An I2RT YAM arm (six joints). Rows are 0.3 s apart.
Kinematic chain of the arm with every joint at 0, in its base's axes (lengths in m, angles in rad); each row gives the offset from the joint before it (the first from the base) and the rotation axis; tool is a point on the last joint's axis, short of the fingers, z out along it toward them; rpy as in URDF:
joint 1: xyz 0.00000 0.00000 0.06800 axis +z
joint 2: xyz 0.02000 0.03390 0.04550 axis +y
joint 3: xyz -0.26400 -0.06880 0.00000 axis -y
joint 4: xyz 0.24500 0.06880 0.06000 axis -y
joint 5: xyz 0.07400 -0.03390 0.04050 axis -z
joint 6: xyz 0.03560 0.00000 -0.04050 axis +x
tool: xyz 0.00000 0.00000 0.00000 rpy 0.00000 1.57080 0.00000
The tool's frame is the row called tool.
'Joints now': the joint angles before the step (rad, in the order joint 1, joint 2, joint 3, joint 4, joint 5, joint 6). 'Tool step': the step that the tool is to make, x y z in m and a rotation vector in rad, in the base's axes. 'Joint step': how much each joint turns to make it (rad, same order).
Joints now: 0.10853, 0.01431, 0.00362, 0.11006, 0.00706, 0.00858
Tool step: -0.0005, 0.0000, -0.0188, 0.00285, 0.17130, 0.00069
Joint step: 0.00054, -0.01230, 0.00021, -0.18265, 0.00016, 0.02141
